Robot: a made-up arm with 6 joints. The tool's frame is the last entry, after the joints. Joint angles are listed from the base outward.
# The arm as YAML. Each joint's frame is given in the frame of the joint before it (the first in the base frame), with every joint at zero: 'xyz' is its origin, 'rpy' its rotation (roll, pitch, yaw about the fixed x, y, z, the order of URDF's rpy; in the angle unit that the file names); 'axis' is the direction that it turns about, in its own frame. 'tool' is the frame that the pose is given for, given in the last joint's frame.
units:
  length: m
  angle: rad
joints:
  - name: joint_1
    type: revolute
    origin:
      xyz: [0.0, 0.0, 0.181]
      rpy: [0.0, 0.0, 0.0]
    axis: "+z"
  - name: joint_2
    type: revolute
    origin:
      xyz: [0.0, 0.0, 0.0]
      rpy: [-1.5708, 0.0, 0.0]
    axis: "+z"
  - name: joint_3
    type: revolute
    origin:
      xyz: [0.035, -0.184, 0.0]
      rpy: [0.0, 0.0, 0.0]
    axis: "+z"
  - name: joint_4
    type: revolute
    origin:
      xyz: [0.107, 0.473, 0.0]
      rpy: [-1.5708, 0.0, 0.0]
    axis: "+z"
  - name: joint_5
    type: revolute
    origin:
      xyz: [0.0, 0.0, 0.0]
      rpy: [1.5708, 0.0, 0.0]
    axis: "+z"
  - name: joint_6
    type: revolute
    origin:
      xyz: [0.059, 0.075, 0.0]
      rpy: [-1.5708, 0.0, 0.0]
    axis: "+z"
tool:
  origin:
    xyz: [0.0, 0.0, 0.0]
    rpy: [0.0, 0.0, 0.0]
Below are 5 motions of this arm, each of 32 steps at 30 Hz.
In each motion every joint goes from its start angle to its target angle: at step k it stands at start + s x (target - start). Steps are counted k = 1, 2, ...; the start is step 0. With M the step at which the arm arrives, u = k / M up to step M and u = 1 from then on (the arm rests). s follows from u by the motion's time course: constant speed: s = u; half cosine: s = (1 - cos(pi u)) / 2; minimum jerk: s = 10 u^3 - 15 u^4 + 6 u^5.
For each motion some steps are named. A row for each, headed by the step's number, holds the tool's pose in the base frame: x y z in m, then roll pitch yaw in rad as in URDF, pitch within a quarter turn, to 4 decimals.
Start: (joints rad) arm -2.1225 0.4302 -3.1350 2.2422 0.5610 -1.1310
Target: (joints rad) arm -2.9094 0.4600 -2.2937 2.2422 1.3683 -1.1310
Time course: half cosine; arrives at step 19
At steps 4, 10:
4: -0.1817 -0.2442 0.8775 0.0859 -0.4916 2.1599
10: -0.3823 -0.2870 0.7779 -0.0478 -0.7281 2.0763

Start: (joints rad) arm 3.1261 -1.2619 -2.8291 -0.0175 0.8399 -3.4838
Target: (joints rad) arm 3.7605 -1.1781 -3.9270 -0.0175 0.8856 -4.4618
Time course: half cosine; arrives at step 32
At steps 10, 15, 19, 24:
10: 0.7148 0.0905 0.4093 0.1907 -0.2648 2.6727
15: 0.7078 0.1967 0.2816 0.4172 -0.3638 2.5434
19: 0.6674 0.2777 0.1727 0.6495 -0.3710 2.4299
24: 0.5934 0.3449 0.0606 0.9019 -0.2976 2.3413

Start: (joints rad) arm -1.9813 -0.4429 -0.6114 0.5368 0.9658 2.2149
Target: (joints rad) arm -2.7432 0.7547 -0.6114 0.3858 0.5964 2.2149
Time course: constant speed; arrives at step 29
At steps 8, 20, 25, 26, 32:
8: -0.2587 -0.3771 0.0033 2.7893 0.1373 1.5007
20: -0.2649 -0.1974 -0.1916 2.6736 -0.2139 1.2144
25: -0.2215 -0.1212 -0.2514 2.6115 -0.3528 1.1231
26: -0.2098 -0.1071 -0.2615 2.5973 -0.3797 1.1071
32: -0.1691 -0.0685 -0.2875 2.5504 -0.4584 1.0642

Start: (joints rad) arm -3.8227 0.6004 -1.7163 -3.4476 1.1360 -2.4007
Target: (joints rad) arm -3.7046 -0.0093 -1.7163 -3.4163 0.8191 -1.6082
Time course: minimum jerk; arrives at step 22
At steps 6, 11, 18, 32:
6: -0.5545 0.4206 0.2521 -0.5296 -0.7675 0.3787
11: -0.5451 0.3806 0.3960 -0.5941 -0.5604 0.6218
18: -0.4956 0.3114 0.5577 -0.5868 -0.3148 0.9034
32: -0.4885 0.3037 0.5723 -0.5819 -0.2920 0.9319

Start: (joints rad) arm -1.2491 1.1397 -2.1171 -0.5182 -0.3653 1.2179
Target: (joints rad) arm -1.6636 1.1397 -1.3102 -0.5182 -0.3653 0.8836
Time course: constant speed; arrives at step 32
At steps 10, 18, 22, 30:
10: 0.1661 -0.6414 -0.0464 -2.2774 -0.7082 -2.2377
18: 0.0932 -0.5911 -0.1369 -2.5029 -0.6193 -2.1535
22: 0.0610 -0.5565 -0.1769 -2.5977 -0.5611 -2.1236
30: 0.0091 -0.4717 -0.2442 -2.7516 -0.4232 -2.0881

